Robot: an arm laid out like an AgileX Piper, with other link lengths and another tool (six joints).
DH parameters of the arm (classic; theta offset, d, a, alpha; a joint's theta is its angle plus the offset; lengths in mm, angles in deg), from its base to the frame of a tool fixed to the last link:
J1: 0 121.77 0 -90
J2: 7.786 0 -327.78 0
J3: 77.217 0 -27.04 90
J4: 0 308.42 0 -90
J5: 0 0 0 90
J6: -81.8 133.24 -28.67 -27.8
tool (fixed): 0 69.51 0 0
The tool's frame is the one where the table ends.
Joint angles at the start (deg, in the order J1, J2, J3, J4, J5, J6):
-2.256 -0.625 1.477 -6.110 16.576 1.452
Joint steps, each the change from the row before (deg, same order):
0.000 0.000 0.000 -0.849 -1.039 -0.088
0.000 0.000 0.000 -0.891 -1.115 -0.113
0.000 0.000 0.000 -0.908 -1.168 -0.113
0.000 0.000 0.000 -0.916 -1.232 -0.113
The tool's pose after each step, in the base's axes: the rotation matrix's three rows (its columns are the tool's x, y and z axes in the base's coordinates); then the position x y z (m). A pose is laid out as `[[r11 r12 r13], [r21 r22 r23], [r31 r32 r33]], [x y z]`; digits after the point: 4 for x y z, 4 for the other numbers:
[[-0.0808 -0.6258 0.7758], [-0.9958 0.0839 -0.0360], [-0.0425 -0.7755 -0.6299]], [0.1670 0.0174 0.1433]
[[-0.0784 -0.6114 0.7874], [-0.9966 0.0685 -0.0461], [-0.0257 -0.7883 -0.6147]], [0.1682 0.0164 0.1464]
[[-0.0760 -0.5961 0.7993], [-0.9971 0.0523 -0.0558], [-0.0085 -0.8012 -0.5984]], [0.1694 0.0157 0.1498]
[[-0.0734 -0.5798 0.8115], [-0.9973 0.0355 -0.0649], [0.0089 -0.8140 -0.5808]], [0.1706 0.0150 0.1534]

